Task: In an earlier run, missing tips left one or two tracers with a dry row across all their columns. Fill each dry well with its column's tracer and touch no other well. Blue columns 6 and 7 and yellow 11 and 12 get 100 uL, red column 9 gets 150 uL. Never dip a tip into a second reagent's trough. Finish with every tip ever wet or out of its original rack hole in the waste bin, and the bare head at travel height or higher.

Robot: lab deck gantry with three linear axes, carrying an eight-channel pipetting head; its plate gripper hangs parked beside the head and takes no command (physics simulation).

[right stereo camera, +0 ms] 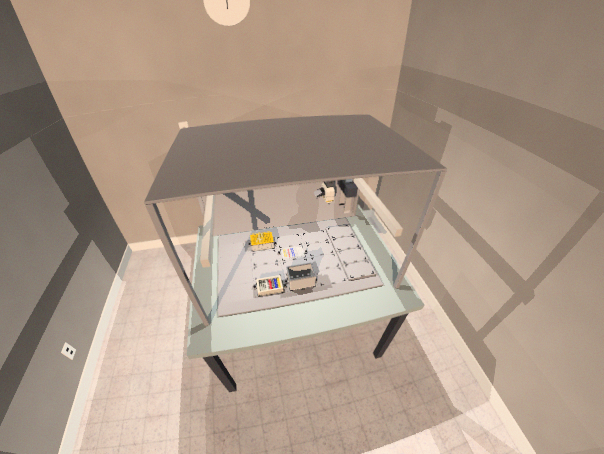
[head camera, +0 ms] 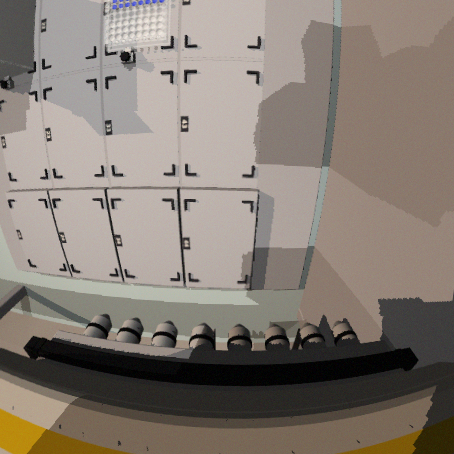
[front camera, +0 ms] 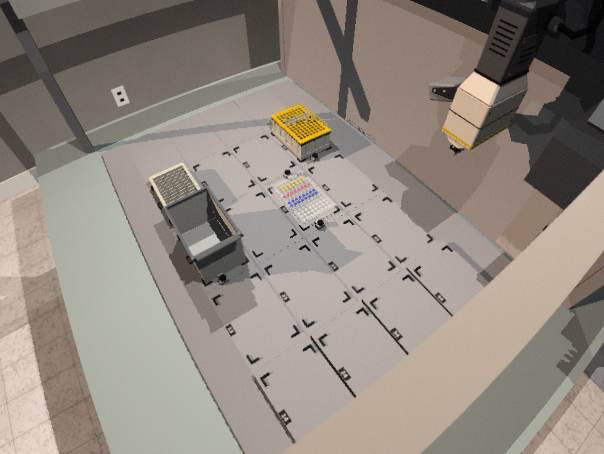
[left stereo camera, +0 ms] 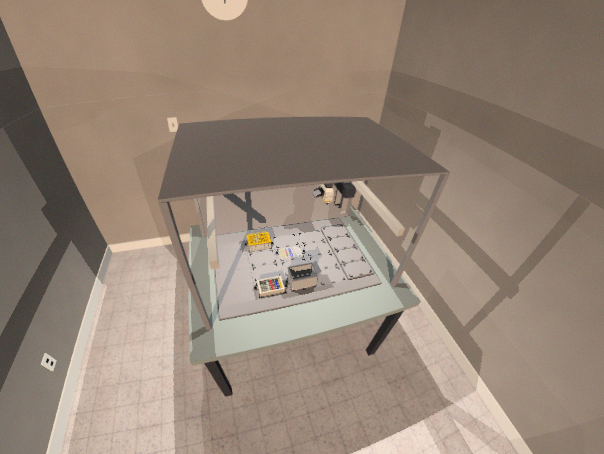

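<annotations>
On a dark roof panel, [right stereo camera: 214,159] and [left stereo camera: 225,156] are the same spot.
</annotations>
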